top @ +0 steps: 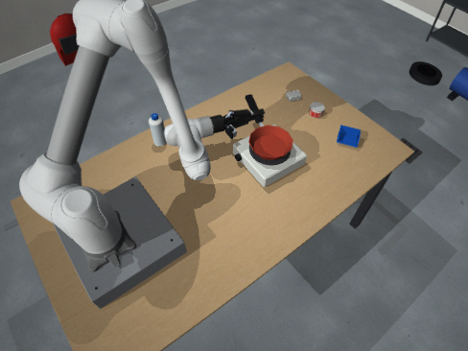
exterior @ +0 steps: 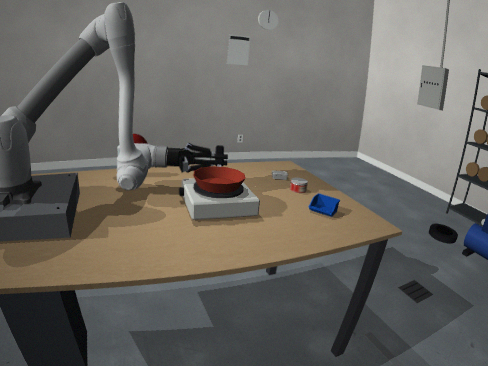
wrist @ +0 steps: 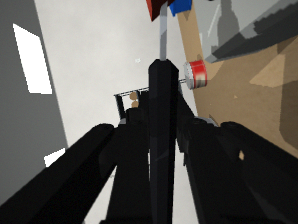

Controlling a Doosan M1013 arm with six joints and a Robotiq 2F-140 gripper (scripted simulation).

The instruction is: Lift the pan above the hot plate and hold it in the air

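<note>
My hand is 30 mm past the red pan, 100 mm to the left of it and 20 mm above it. From my hand the other things lie so: blue bin: 350 mm ahead, 280 mm to the right, 110 mm below; then hot plate: 60 mm behind, 160 mm to the right, 90 mm below.
</note>
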